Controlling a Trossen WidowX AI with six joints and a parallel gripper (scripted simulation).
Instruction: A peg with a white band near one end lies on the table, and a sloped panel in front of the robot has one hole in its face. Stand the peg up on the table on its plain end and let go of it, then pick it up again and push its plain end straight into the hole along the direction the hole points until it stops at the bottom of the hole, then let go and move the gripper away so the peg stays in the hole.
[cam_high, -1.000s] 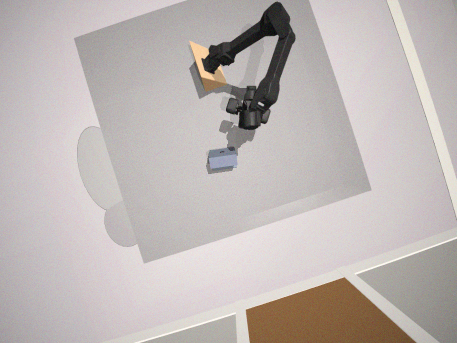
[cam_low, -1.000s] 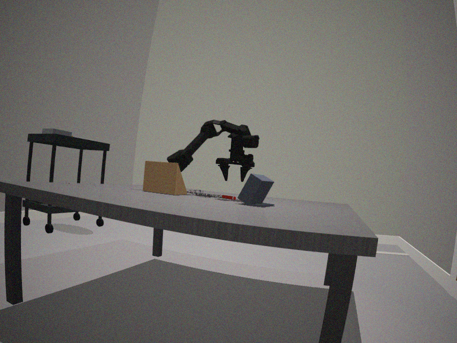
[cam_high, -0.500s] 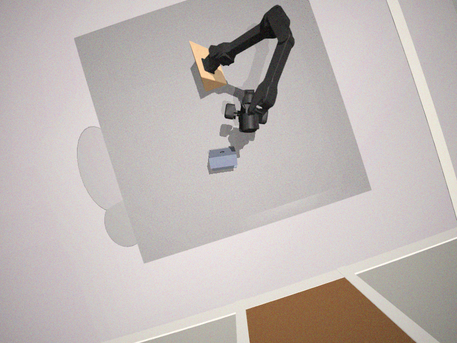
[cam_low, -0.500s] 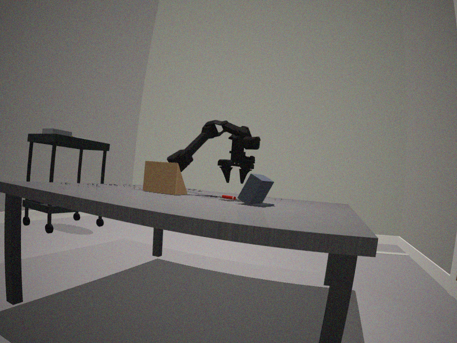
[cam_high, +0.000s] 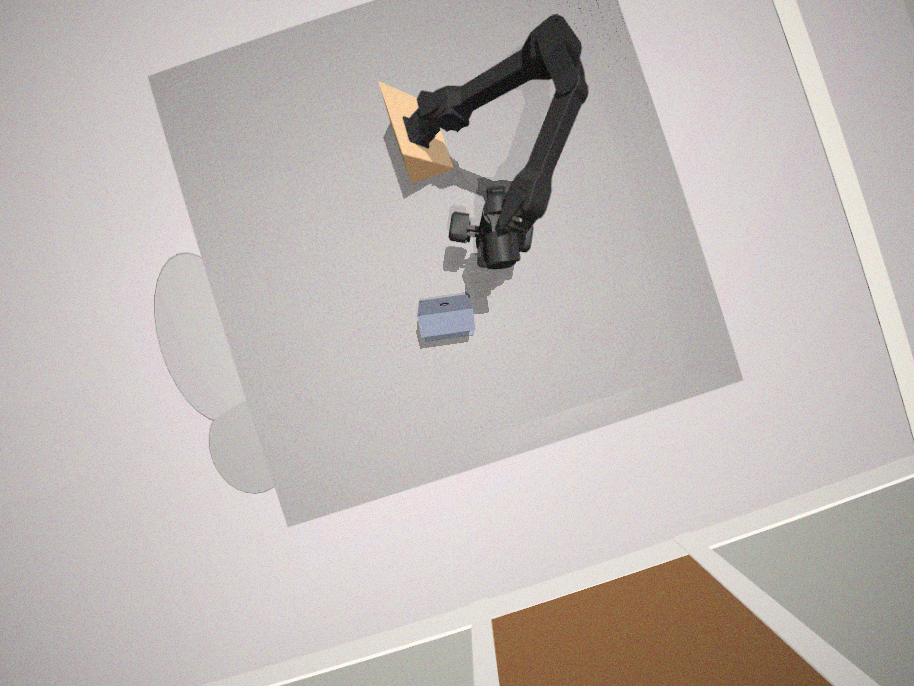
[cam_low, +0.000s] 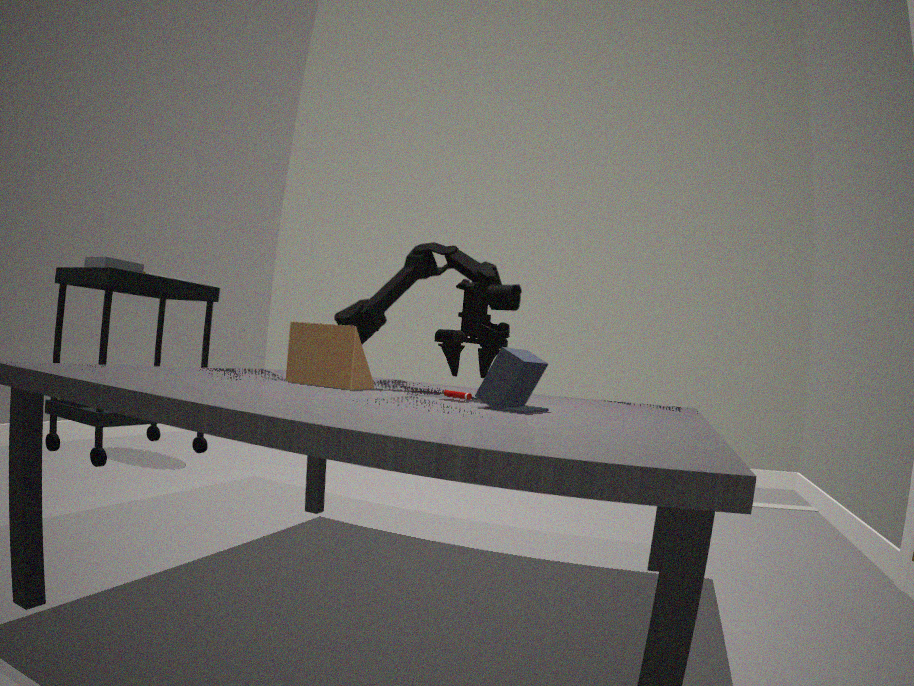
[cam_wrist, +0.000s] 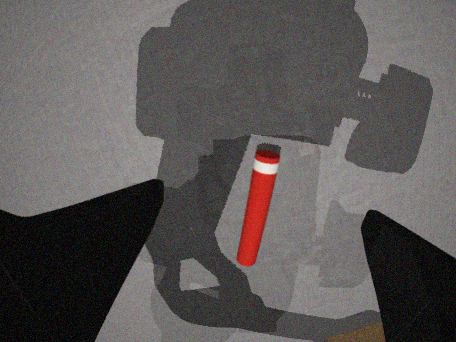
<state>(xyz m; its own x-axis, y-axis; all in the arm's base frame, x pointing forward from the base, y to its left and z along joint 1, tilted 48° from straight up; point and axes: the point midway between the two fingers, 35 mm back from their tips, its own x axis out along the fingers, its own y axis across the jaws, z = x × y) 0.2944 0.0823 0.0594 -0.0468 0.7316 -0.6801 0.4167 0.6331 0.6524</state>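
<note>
The red peg lies 10 mm behind my gripper tip, 10 mm to the left of it and 40 mm below it. Round my gripper tip: sloped panel: 150 mm ahead, 150 mm to the right, 10 mm above.
</note>
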